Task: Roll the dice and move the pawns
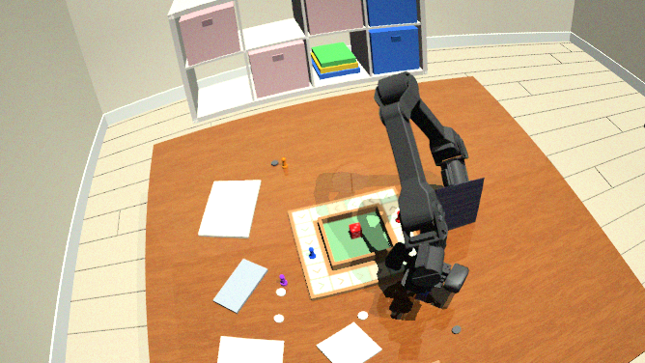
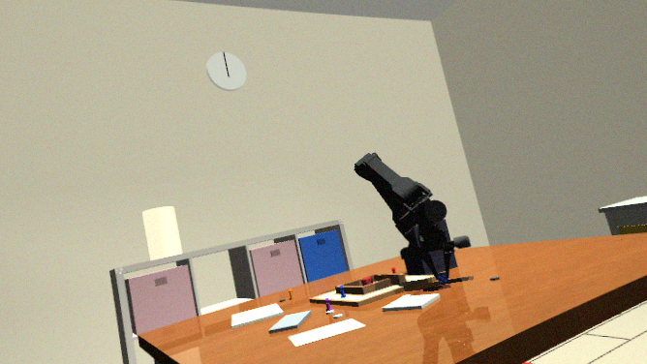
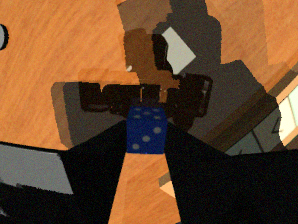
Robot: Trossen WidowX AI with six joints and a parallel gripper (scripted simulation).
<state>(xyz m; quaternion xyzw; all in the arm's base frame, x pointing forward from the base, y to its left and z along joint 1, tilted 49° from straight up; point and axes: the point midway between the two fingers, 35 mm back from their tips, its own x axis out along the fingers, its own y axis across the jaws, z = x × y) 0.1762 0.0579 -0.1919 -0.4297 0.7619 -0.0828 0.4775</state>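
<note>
Right now the red pawn is 22 cm to the right of my gripper tip, 4 cm behind it and 2 cm above it. From my gripper tip the other things lie so: green tray 21 cm to the right, 8 cm ahead; purple pawn 28 cm ahead, 16 cm to the right; blue pawn 20 cm to the right, 20 cm ahead, 2 cm above.
</note>
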